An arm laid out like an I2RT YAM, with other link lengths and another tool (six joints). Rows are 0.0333 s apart.
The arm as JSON. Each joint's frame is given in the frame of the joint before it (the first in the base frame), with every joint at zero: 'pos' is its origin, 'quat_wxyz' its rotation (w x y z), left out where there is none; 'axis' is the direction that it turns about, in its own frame. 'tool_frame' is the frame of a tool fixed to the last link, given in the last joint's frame.
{
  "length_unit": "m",
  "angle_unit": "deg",
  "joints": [
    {
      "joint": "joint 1",
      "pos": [
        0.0,
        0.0,
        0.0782
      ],
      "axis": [
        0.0,
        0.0,
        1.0
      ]
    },
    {
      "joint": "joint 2",
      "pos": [
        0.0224,
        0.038,
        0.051
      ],
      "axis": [
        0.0,
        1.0,
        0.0
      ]
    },
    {
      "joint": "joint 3",
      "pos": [
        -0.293,
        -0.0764,
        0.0
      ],
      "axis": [
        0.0,
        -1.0,
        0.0
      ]
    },
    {
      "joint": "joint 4",
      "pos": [
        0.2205,
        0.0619,
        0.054
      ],
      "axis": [
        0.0,
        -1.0,
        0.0
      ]
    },
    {
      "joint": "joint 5",
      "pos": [
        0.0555,
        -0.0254,
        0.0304
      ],
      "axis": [
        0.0,
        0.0,
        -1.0
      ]
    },
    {
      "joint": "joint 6",
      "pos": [
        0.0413,
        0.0,
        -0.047
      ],
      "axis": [
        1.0,
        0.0,
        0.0
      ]
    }
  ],
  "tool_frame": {
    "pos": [
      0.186,
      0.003,
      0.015
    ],
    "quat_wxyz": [
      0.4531,
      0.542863,
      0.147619,
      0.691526
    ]
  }
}
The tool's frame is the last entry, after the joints.
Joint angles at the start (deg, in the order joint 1, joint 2, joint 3, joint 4, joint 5, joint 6):
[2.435 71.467 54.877 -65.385 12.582 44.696]
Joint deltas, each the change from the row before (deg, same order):
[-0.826 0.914 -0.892 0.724 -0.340 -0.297]
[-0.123 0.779 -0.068 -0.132 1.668 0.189]
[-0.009 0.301 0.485 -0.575 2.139 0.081]
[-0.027 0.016 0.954 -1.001 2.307 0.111]
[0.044 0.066 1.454 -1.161 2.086 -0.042]
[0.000 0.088 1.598 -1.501 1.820 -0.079]
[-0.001 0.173 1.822 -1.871 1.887 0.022]
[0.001 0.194 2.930 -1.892 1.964 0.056]
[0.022 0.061 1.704 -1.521 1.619 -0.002]
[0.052 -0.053 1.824 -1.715 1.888 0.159]
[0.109 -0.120 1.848 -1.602 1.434 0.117]
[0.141 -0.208 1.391 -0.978 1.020 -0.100]
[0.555 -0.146 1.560 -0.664 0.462 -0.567]
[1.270 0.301 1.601 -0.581 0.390 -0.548]
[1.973 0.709 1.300 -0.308 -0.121 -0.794]
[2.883 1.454 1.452 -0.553 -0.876 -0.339]
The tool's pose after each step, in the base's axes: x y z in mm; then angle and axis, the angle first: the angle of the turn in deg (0 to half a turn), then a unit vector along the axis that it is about. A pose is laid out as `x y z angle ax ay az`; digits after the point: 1 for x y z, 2 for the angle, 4 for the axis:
191.1 -52.9 115.8 139.76 0.9953 0.0608 0.0750
189.8 -59.8 114.9 138.13 0.9960 0.0608 0.0652
189.4 -68.0 118.4 136.01 0.9963 0.0609 0.0607
189.4 -76.7 125.1 133.71 0.9965 0.0594 0.0590
191.1 -84.2 133.8 131.62 0.9964 0.0589 0.0602
191.7 -90.8 142.8 129.80 0.9965 0.0592 0.0595
191.5 -97.6 152.7 127.92 0.9966 0.0595 0.0567
195.7 -104.4 167.7 125.93 0.9965 0.0548 0.0632
196.0 -110.0 177.4 124.32 0.9965 0.0540 0.0636
195.5 -116.3 188.6 122.43 0.9966 0.0515 0.0644
195.5 -120.8 199.4 121.01 0.9965 0.0490 0.0675
196.2 -123.6 207.9 119.98 0.9962 0.0477 0.0731
199.8 -123.0 215.8 119.52 0.9950 0.0527 0.0845
205.9 -119.5 222.6 119.22 0.9932 0.0653 0.0968
214.1 -111.4 225.7 119.50 0.9901 0.0889 0.1089
224.2 -96.8 225.2 120.67 0.9857 0.1202 0.1184

